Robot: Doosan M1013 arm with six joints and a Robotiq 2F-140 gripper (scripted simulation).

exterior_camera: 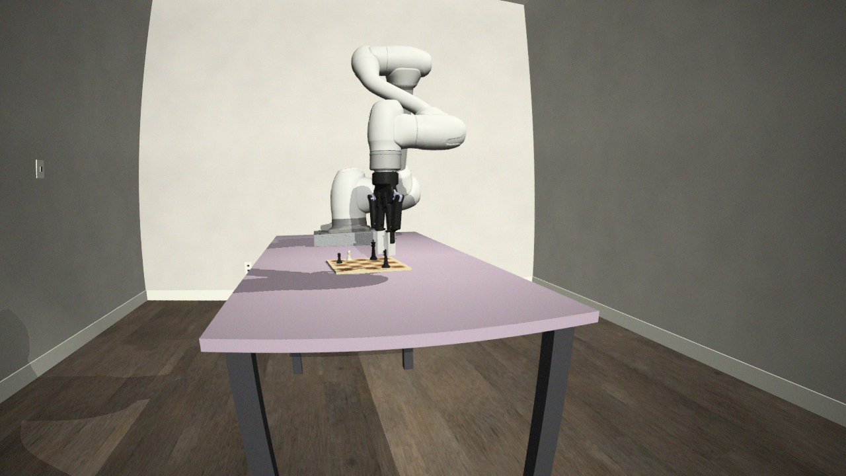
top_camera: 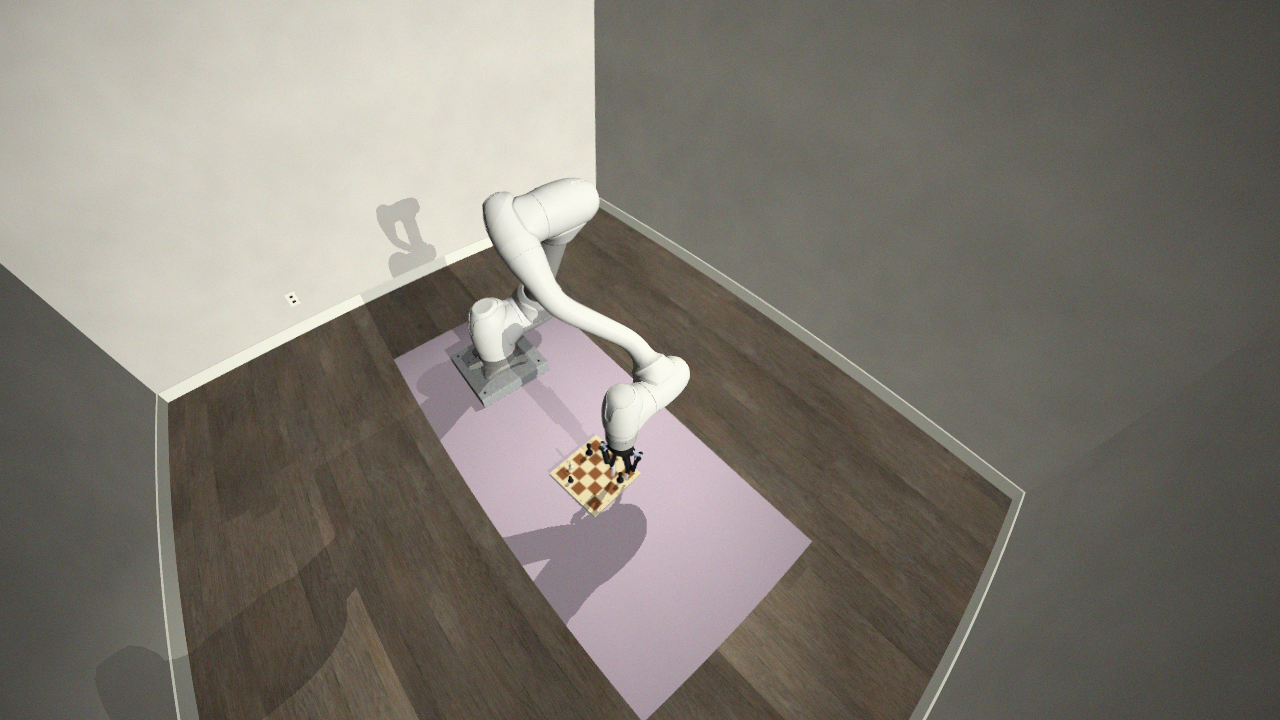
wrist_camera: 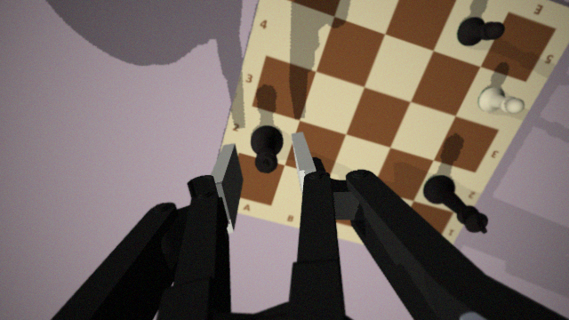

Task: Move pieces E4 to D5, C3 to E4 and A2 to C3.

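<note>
My gripper is now 6 cm past the chessboard, 6 cm to the left of it and 7 cm above it. Also, from my hand: white pawn: 13 cm behind, 11 cm to the right, 6 cm below; black pawn: 8 cm behind, 14 cm to the right, 6 cm below; tall black piece: 14 cm behind, 4 cm to the right, 4 cm below.
</note>
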